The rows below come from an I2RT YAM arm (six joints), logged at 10 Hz.
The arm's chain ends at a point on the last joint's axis. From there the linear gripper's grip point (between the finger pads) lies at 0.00 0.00 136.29 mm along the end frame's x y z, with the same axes.
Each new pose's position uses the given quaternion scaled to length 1; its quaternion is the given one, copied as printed.
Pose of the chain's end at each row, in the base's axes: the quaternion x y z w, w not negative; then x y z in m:
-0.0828 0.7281 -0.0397 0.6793 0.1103 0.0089 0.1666
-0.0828 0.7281 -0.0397 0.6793 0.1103 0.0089 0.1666
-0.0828 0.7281 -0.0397 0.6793 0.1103 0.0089 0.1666
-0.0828 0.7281 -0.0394 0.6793 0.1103 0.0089 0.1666
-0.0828 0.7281 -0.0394 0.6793 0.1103 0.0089 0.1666
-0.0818 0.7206 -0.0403 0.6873 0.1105 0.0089 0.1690
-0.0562 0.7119 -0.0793 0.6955 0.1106 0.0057 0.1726
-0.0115 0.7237 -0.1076 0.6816 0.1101 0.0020 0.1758
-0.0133 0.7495 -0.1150 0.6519 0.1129 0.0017 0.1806
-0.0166 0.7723 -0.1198 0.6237 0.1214 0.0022 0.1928
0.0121 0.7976 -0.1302 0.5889 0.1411 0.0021 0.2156
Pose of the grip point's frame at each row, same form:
-0.0828 0.7281 -0.0397 0.6793 0.2460 0.0164 0.1565
-0.0828 0.7281 -0.0397 0.6793 0.2460 0.0164 0.1565
-0.0828 0.7281 -0.0397 0.6793 0.2460 0.0164 0.1565
-0.0828 0.7281 -0.0394 0.6793 0.2460 0.0164 0.1565
-0.0828 0.7281 -0.0394 0.6793 0.2460 0.0164 0.1565
-0.0818 0.7206 -0.0403 0.6873 0.2464 0.0163 0.1619
-0.0562 0.7119 -0.0793 0.6955 0.2468 0.0010 0.1699
-0.0115 0.7237 -0.1076 0.6816 0.2449 -0.0171 0.1693
-0.0133 0.7495 -0.1150 0.6519 0.2465 -0.0194 0.1637
-0.0166 0.7723 -0.1198 0.6237 0.2532 -0.0202 0.1664
0.0121 0.7976 -0.1302 0.5889 0.2687 -0.0281 0.1785

